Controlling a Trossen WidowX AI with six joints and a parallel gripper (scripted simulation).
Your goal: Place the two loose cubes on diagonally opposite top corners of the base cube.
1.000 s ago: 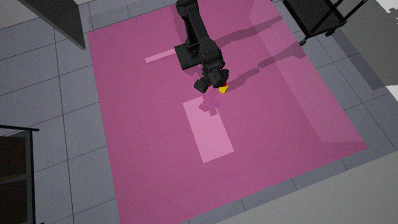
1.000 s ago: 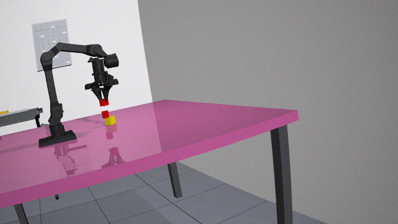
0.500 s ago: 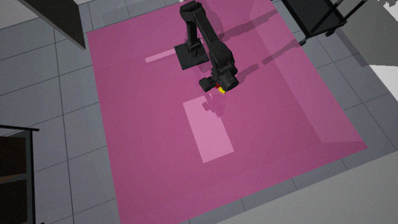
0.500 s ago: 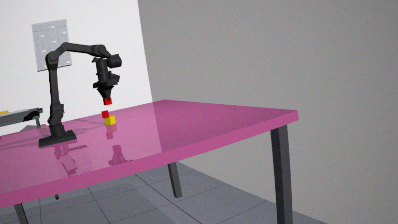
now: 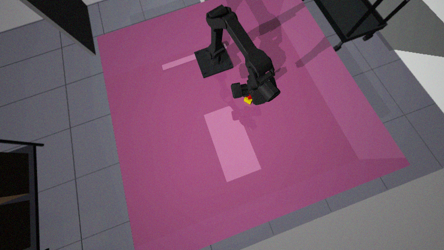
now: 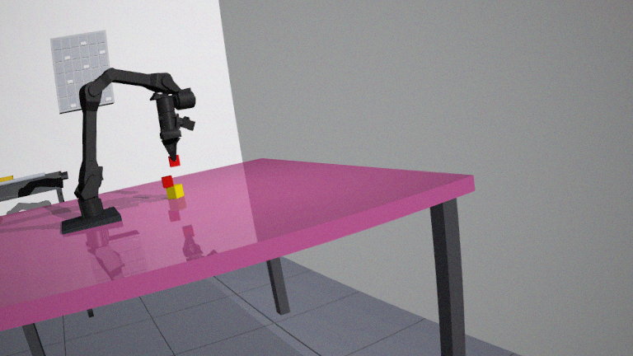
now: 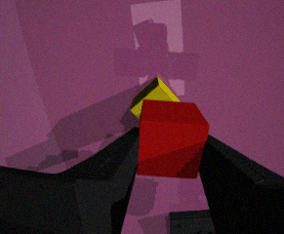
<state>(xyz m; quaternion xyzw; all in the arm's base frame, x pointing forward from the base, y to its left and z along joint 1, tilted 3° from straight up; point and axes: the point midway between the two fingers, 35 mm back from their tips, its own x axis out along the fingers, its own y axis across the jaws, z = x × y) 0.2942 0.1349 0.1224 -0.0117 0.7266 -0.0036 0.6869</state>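
Right now the yellow base cube is 2 cm behind my gripper tip and 10 cm below it.
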